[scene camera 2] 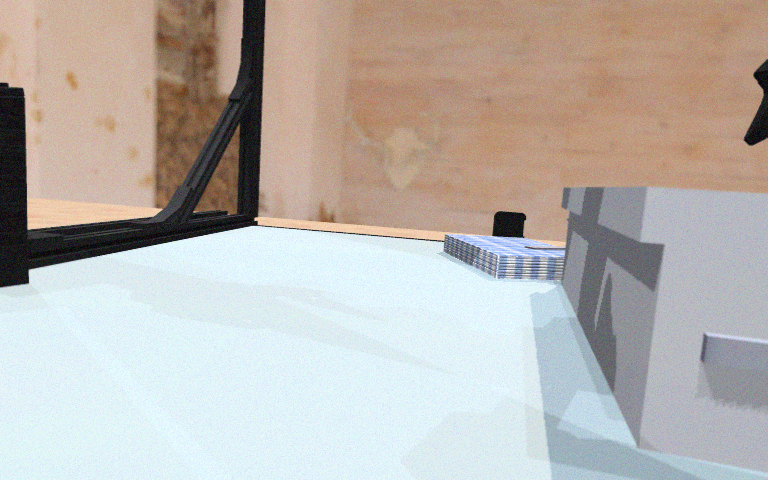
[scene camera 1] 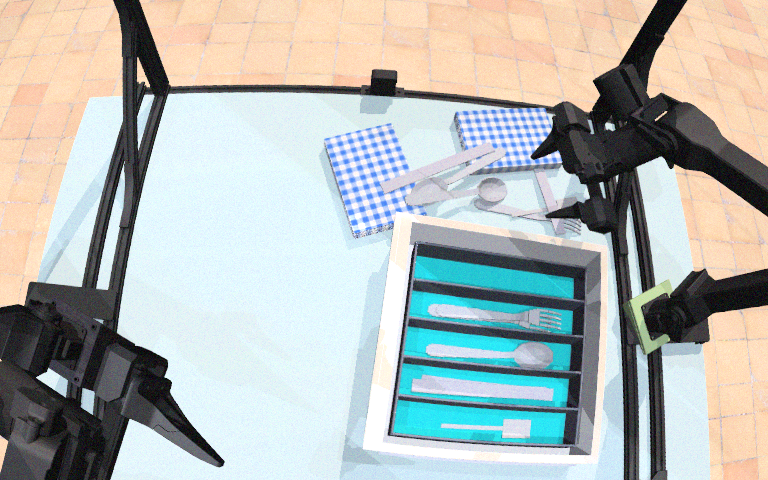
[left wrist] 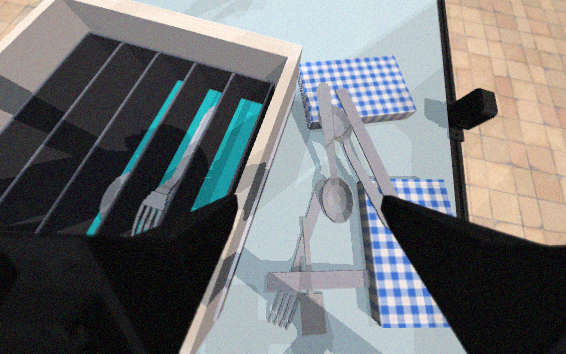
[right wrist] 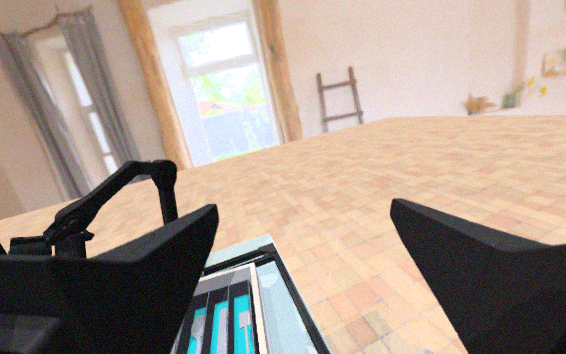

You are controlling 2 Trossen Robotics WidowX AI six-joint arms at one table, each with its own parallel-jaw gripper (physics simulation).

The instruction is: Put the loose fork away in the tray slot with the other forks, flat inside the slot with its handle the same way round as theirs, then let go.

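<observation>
The loose fork point(scene camera 1: 501, 210) point(left wrist: 312, 212) lies behind the tray point(scene camera 1: 385, 316) point(scene camera 2: 702, 254) point(right wrist: 257, 300), tines to the right in scene camera 1. A loose knife point(scene camera 1: 544, 189) point(left wrist: 325, 279) crosses over it near the tines, beside a square-ended utensil point(left wrist: 314, 314). The tray fork point(scene camera 1: 481, 313) point(left wrist: 155, 200) lies in the second slot from the back, handle left, tines right. My left gripper point(scene camera 1: 541, 185) point(left wrist: 308, 201) is open and empty above the loose cutlery; part of it shows in scene camera 2. My right gripper point(scene camera 1: 192, 433) point(right wrist: 304, 209) is open and empty, far from the tray.
Two checked napkin stacks point(scene camera 1: 368, 169) point(scene camera 1: 504, 133) lie behind the tray. A loose spoon point(scene camera 1: 491, 189) point(left wrist: 336, 200) lies close to the fork's handle end. Another spoon point(scene camera 1: 427, 191) and a long knife point(scene camera 1: 438, 168) overlap near the napkins. A black frame edges the table.
</observation>
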